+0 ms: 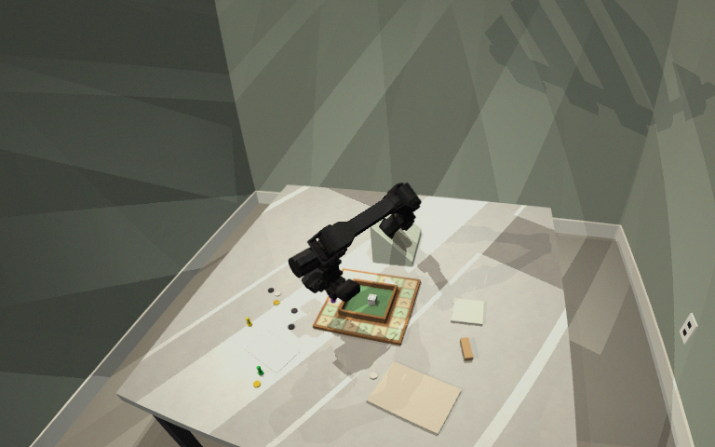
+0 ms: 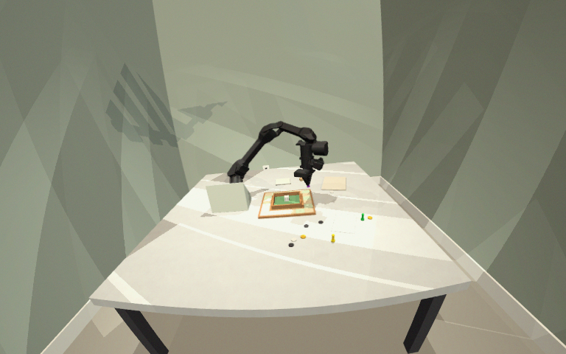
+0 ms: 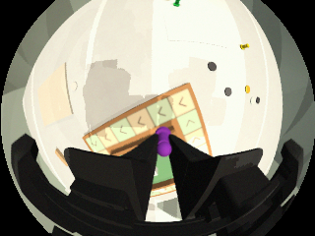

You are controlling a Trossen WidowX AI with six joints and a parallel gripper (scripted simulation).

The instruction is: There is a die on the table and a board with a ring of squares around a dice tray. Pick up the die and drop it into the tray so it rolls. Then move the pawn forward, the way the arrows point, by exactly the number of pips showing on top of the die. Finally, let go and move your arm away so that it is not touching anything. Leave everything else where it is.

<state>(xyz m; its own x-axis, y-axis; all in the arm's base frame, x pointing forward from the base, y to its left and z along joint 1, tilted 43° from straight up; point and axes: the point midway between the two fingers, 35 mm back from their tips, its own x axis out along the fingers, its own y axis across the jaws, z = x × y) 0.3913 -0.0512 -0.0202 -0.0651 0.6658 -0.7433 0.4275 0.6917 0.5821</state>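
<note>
Now: the white die 12 cm behind my gripper tip, 7 cm to the left of it and 10 cm below it. From my gripper tip the other things lie so: green pawn 24 cm ahead, 15 cm to the right, 11 cm below; then purple pawn 1 cm above; then green dice tray 12 cm behind, 6 cm to the left, 12 cm below.
</note>
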